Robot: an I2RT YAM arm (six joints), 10 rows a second.
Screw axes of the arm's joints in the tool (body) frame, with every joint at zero. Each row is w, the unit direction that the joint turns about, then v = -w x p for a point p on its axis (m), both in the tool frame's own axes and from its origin. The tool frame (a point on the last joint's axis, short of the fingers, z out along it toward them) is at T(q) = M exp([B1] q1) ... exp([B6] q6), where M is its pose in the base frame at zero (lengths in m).
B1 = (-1, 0, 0, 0.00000, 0.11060, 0.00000)
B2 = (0, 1, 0, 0.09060, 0.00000, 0.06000)
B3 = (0, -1, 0, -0.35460, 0.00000, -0.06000)
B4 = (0, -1, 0, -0.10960, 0.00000, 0.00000)
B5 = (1, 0, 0, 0.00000, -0.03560, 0.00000)
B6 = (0, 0, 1, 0.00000, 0.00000, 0.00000)
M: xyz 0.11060 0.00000 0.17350 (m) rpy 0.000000 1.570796 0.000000 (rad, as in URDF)
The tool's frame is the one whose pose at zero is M.
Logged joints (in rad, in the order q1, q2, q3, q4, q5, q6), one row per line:
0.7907, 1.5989, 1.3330, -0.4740, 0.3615, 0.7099
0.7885, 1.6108, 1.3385, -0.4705, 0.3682, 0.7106
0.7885, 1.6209, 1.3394, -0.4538, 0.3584, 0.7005
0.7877, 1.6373, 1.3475, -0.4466, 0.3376, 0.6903
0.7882, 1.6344, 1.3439, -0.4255, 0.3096, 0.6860
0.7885, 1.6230, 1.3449, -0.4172, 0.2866, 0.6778
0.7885, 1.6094, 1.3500, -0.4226, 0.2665, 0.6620
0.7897, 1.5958, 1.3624, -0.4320, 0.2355, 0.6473
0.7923, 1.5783, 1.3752, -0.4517, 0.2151, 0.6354
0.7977, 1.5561, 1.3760, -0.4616, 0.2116, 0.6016
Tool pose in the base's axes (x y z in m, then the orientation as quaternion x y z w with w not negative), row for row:
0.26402, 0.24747, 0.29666, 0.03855, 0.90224, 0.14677, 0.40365
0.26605, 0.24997, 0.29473, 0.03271, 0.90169, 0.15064, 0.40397
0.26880, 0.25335, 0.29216, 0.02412, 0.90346, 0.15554, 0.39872
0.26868, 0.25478, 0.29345, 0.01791, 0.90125, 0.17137, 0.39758
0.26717, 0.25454, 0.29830, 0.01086, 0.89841, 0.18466, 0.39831
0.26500, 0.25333, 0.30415, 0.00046, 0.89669, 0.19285, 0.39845
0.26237, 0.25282, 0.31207, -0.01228, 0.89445, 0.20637, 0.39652
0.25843, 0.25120, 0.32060, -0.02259, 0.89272, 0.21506, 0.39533
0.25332, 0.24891, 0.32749, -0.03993, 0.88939, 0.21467, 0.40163
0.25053, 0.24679, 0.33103, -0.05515, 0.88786, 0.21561, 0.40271
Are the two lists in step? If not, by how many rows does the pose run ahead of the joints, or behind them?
The pose runs 1 row ahead of the joints: the pose in row i belongs to the joints in row i + 1.
